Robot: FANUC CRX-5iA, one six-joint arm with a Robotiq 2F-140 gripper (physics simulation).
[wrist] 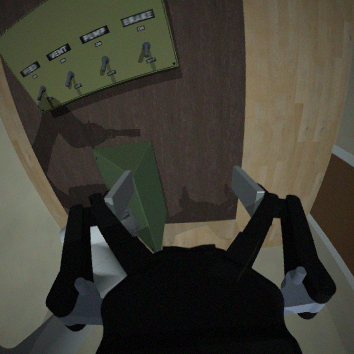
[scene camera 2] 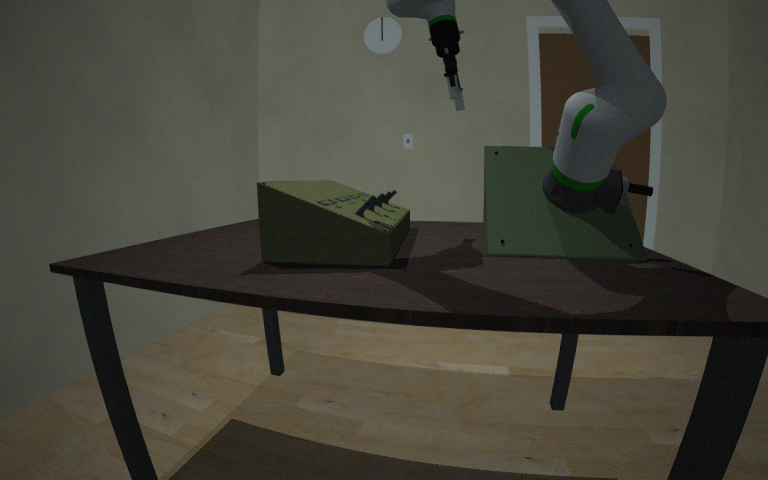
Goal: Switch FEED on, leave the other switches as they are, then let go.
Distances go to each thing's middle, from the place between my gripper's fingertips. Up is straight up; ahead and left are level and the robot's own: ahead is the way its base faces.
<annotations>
My hand is 23 cm short of the olive switch box [scene camera 2: 318, 222], 30 cm to the right of it and 32 cm above it.
</annotations>
